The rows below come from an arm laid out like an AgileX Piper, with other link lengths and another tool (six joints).
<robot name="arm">
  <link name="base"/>
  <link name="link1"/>
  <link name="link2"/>
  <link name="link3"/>
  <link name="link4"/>
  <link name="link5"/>
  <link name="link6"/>
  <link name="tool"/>
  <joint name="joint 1" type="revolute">
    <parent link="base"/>
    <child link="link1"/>
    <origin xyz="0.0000 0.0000 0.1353" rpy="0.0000 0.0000 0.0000"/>
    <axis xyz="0 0 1"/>
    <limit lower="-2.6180" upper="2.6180"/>
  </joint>
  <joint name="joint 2" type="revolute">
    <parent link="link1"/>
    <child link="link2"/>
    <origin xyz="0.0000 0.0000 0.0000" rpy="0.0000 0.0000 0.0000"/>
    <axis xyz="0 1 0"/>
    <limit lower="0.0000" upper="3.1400"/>
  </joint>
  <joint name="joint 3" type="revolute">
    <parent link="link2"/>
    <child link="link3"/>
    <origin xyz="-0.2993 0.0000 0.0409" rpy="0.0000 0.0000 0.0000"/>
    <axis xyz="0 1 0"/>
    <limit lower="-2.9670" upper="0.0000"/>
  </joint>
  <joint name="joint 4" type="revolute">
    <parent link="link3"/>
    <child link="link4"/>
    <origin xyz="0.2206 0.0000 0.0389" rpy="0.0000 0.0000 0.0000"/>
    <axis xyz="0.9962 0 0.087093"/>
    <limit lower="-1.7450" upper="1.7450"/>
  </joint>
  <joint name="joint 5" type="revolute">
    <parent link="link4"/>
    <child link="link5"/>
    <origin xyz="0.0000 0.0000 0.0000" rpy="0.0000 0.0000 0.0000"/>
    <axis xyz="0 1 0"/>
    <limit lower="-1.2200" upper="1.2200"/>
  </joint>
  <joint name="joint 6" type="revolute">
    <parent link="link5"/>
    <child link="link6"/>
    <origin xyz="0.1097 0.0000 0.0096" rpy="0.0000 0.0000 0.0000"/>
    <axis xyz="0.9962 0 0.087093"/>
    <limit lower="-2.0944" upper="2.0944"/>
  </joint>
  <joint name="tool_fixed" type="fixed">
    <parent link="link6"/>
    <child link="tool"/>
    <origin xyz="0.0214 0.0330 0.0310" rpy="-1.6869 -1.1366 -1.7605"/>
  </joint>
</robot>
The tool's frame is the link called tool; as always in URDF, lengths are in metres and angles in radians.
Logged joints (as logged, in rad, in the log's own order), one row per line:
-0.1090, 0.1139, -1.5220, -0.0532, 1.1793, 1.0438
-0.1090, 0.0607, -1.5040, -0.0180, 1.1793, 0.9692
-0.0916, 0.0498, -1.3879, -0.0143, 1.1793, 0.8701
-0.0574, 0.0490, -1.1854, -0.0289, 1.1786, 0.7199
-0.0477, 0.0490, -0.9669, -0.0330, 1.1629, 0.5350
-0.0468, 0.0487, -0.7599, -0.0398, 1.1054, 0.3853
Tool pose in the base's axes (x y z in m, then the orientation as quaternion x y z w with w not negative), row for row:
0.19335, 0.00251, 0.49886, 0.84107, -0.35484, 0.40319, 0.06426
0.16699, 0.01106, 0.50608, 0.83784, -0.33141, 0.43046, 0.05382
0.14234, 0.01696, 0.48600, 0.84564, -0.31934, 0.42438, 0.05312
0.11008, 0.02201, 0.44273, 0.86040, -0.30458, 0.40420, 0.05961
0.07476, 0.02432, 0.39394, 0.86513, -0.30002, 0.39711, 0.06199
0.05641, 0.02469, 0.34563, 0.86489, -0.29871, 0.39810, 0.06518
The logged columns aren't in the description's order. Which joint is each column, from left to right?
Columns, left to right: joint 1, joint 6, joint 3, joint 4, joint 5, joint 2.
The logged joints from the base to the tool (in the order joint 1, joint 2, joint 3, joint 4, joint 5, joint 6), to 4 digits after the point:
-0.1090, 1.0438, -1.5220, -0.0532, 1.1793, 0.1139
-0.1090, 0.9692, -1.5040, -0.0180, 1.1793, 0.0607
-0.0916, 0.8701, -1.3879, -0.0143, 1.1793, 0.0498
-0.0574, 0.7199, -1.1854, -0.0289, 1.1786, 0.0490
-0.0477, 0.5350, -0.9669, -0.0330, 1.1629, 0.0490
-0.0468, 0.3853, -0.7599, -0.0398, 1.1054, 0.0487

